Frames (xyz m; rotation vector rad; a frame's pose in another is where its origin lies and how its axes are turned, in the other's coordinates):
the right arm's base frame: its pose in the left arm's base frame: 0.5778 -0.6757 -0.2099 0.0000 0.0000 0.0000
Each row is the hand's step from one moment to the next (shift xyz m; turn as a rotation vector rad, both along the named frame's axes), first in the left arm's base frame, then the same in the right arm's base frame.
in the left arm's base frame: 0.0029 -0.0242 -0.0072 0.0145 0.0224 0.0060
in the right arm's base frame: 0.0029 -0.0242 -0.0072 0.0145 0.0224 0.0060
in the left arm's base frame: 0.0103 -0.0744 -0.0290 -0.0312 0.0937 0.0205
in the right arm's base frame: 0.0103 -0.0744 -0.0290 -0.0312 0.0937 0.0205
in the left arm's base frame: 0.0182 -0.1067 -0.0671 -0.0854 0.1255 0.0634
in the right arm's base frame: 0.0182 -0.1067 -0.0671 -0.0854 0.1255 0.0634
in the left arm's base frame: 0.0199 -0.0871 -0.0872 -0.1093 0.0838 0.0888
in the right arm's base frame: 0.0199 -0.0871 -0.0872 -0.1093 0.0838 0.0888
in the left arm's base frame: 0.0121 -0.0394 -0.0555 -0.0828 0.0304 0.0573
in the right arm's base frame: 0.0121 -0.0394 -0.0555 -0.0828 0.0304 0.0573
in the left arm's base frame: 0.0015 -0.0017 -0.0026 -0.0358 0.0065 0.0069
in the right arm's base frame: 0.0015 -0.0017 -0.0026 -0.0358 0.0065 0.0069
